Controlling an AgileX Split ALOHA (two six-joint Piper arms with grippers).
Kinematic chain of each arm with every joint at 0, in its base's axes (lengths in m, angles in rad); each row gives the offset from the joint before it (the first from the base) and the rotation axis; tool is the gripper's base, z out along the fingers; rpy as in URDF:
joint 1: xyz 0 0 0.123 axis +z
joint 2: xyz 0 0 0 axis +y
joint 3: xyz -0.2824 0 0.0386 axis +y
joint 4: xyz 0.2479 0 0.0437 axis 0.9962 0 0.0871
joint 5: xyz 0 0 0 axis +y
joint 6: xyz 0.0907 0 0.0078 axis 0.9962 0 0.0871
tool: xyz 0 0 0 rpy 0 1.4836 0
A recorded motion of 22 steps. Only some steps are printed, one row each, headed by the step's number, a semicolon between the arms.
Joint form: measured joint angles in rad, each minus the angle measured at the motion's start. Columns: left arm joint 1, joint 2, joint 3, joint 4, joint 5, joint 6; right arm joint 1, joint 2, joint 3, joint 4, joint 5, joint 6.
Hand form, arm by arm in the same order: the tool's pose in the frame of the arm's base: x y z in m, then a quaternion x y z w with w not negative. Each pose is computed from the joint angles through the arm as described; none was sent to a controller.
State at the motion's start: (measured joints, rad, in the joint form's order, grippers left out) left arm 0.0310 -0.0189 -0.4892 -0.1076 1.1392 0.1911; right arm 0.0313 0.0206 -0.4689 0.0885 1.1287 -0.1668
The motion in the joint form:
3: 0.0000 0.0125 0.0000 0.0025 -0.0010 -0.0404; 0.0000 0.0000 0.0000 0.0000 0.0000 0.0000
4: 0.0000 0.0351 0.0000 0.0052 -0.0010 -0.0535; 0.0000 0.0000 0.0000 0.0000 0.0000 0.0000
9: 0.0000 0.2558 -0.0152 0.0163 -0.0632 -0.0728; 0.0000 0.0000 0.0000 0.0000 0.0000 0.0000
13: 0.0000 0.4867 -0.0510 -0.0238 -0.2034 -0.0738; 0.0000 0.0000 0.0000 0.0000 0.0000 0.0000
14: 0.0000 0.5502 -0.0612 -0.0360 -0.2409 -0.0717; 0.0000 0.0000 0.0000 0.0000 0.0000 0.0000
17: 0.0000 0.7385 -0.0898 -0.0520 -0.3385 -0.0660; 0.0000 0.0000 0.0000 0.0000 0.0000 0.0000
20: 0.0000 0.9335 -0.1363 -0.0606 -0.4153 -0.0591; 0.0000 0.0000 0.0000 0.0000 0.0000 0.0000
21: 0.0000 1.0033 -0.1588 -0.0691 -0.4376 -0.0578; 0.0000 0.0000 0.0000 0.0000 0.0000 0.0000
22: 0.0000 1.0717 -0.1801 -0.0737 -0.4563 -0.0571; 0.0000 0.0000 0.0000 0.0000 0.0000 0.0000
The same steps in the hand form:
3: -0.0080 -0.0089 0.2684 0.05613 0.87086 -0.00811 0.48824; -0.0021 0.0072 0.2635 -0.08928 0.87751 0.01233 0.47102
4: -0.0048 -0.0086 0.2685 0.05004 0.87673 -0.01084 0.47825; -0.0021 0.0072 0.2635 -0.08928 0.87751 0.01233 0.47102
9: 0.0305 -0.0064 0.2746 0.03653 0.90947 -0.01469 0.41391; -0.0021 0.0072 0.2635 -0.08928 0.87751 0.01233 0.47102
13: 0.0745 -0.0073 0.2831 0.02425 0.91993 -0.03503 0.38976; -0.0021 0.0072 0.2635 -0.08928 0.87751 0.01233 0.47102
14: 0.0872 -0.0075 0.2836 0.02075 0.92274 -0.04024 0.38276; -0.0021 0.0072 0.2635 -0.08928 0.87751 0.01233 0.47102
17: 0.1246 -0.0065 0.2788 0.01204 0.93397 -0.04557 0.35424; -0.0021 0.0072 0.2635 -0.08928 0.87751 0.01233 0.47102
20: 0.1634 -0.0050 0.2695 0.00570 0.94601 -0.04676 0.32069; -0.0021 0.0072 0.2635 -0.08928 0.87751 0.01233 0.47102
21: 0.1776 -0.0048 0.2657 0.00175 0.94977 -0.04961 0.30898; -0.0021 0.0072 0.2635 -0.08928 0.87751 0.01233 0.47102
22: 0.1911 -0.0045 0.2605 -0.00142 0.95398 -0.05094 0.29551; -0.0021 0.0072 0.2635 -0.08928 0.87751 0.01233 0.47102

